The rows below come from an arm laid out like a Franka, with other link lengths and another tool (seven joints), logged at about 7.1 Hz.
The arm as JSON. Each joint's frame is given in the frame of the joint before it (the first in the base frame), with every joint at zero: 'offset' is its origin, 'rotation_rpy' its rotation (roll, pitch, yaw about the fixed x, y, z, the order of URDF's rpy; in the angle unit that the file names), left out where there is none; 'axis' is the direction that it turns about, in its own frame. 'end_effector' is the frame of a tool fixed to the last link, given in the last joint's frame.
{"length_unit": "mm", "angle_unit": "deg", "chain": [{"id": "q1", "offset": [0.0, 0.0, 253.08], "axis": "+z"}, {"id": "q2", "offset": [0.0, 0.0, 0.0], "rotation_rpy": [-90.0, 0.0, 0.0], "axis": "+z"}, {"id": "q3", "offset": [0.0, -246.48, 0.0], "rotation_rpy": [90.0, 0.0, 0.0], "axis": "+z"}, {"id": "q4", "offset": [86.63, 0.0, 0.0], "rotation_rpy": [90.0, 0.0, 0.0], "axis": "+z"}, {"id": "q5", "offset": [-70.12, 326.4, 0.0], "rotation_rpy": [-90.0, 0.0, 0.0], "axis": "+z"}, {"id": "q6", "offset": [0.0, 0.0, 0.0], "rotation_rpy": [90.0, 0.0, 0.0], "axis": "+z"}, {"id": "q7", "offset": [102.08, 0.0, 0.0], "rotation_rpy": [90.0, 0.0, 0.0], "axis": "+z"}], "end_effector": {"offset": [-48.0, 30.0, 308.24], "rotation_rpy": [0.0, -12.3, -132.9]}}
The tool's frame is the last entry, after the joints.
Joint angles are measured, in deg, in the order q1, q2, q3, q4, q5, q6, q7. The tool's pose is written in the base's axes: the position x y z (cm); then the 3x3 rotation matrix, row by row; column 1 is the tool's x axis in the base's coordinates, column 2 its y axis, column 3 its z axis. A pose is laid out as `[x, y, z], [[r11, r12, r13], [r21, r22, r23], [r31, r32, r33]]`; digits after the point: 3 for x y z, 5 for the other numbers.
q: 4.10, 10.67, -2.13, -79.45, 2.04, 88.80, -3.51
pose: [50.666, -0.421, 23.849], [[-0.73566, 0.66357, 0.13594], [0.65373, 0.74809, -0.11399], [-0.17733, 0.00501, -0.98414]]
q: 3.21, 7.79, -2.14, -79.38, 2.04, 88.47, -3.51
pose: [50.513, -1.218, 26.399], [[-0.71661, 0.67413, 0.17893], [0.66559, 0.73764, -0.11344], [-0.20846, 0.03780, -0.97730]]
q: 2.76, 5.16, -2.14, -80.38, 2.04, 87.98, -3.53
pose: [49.778, -1.629, 27.962], [[-0.70746, 0.67861, 0.19747], [0.67122, 0.73261, -0.11290], [-0.22128, 0.05268, -0.97379]]
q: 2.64, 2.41, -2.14, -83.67, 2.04, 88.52, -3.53
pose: [48.709, -1.755, 28.147], [[-0.70576, 0.68047, 0.19713], [0.67342, 0.73078, -0.11163], [-0.22002, 0.05397, -0.97400]]
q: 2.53, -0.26, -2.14, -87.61, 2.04, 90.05, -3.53
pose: [47.898, -1.865, 27.885], [[-0.70281, 0.68234, 0.20117], [0.67587, 0.72870, -0.11043], [-0.22194, 0.05835, -0.97331]]
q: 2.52, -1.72, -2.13, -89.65, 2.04, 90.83, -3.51
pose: [47.455, -1.871, 27.789], [[-0.70149, 0.68273, 0.20443], [0.67667, 0.72809, -0.10962], [-0.22368, 0.06144, -0.97272]]
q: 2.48, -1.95, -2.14, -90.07, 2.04, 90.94, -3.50
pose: [47.337, -1.913, 27.703], [[-0.70106, 0.68362, 0.20294], [0.67748, 0.72732, -0.10969], [-0.22259, 0.06059, -0.97303]]
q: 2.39, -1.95, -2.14, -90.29, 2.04, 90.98, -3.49
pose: [47.268, -1.986, 27.556], [[-0.70056, 0.68509, 0.19968], [0.67871, 0.72611, -0.11005], [-0.22038, 0.05843, -0.97366]]
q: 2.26, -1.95, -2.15, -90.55, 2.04, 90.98, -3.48
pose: [47.159, -2.101, 27.378], [[-0.69977, 0.68724, 0.19496], [0.68054, 0.72432, -0.11057], [-0.21720, 0.05531, -0.97456]]
